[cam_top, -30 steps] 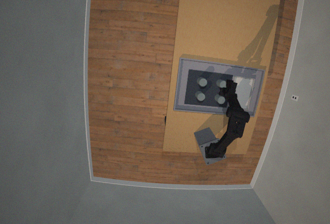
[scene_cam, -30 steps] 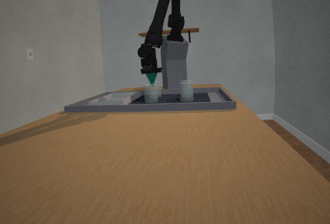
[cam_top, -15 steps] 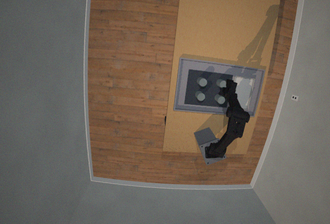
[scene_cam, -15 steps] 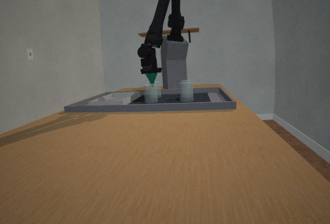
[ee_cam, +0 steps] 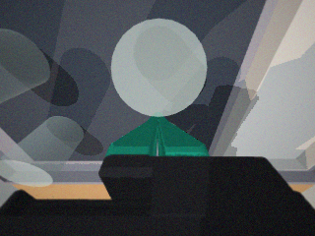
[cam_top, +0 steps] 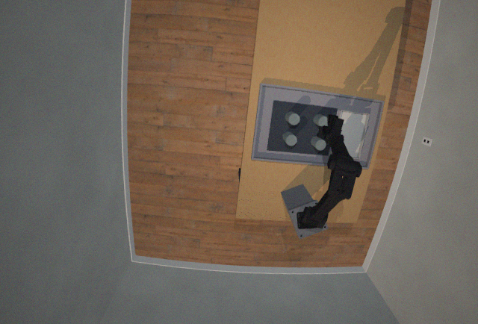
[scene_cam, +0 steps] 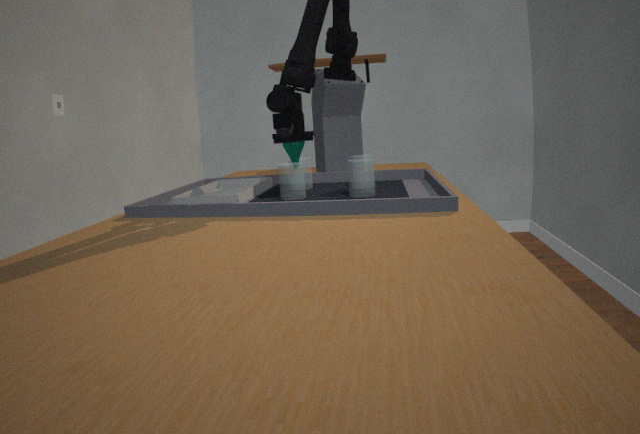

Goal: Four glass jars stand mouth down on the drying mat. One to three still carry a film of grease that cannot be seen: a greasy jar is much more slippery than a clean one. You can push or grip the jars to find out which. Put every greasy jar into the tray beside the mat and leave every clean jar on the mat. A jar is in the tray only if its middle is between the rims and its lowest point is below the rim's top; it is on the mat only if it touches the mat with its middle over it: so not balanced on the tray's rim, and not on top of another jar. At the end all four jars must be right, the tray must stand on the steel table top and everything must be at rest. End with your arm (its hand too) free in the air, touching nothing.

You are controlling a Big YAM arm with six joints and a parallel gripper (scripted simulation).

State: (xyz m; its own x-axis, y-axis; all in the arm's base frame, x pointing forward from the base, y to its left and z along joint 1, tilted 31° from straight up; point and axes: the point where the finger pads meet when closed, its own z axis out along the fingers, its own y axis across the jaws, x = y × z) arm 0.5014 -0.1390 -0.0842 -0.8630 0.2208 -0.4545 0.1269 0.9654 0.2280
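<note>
My hand is 8 cm above the rimmed steel table top, 1 cm to the left of it and 1 cm past it. The rest, counted from my hand: pale tray: 22 cm to the right, 7 cm below, 6 cm behind; dark drying mat: 9 cm to the left, 8 cm below, 1 cm behind.
</note>
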